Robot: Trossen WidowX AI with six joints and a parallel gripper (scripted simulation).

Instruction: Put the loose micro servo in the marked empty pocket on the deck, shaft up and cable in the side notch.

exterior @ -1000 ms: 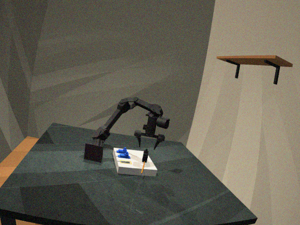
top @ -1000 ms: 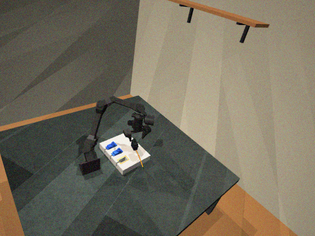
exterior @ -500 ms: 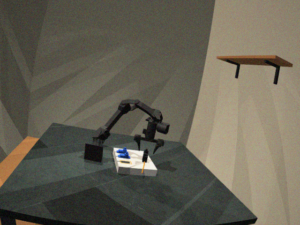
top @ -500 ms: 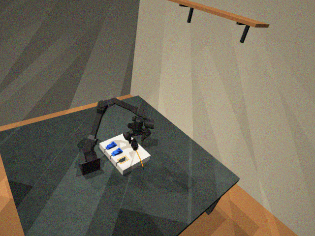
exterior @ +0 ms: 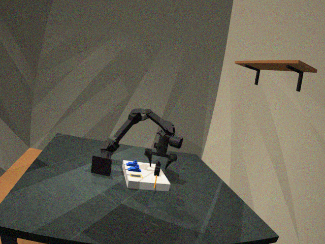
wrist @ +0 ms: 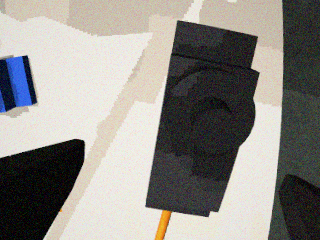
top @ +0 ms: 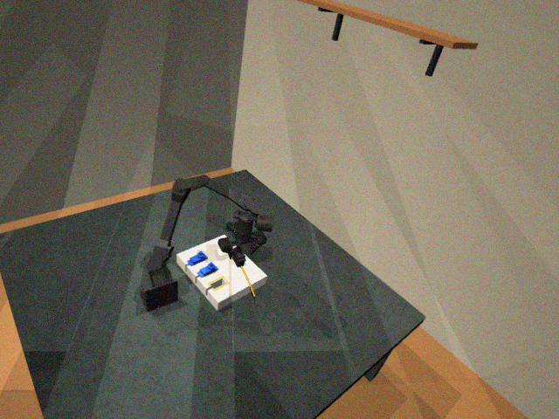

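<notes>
My gripper tip is now 2 cm past the white deck, 4 cm to the right of it and 7 cm above it.
</notes>
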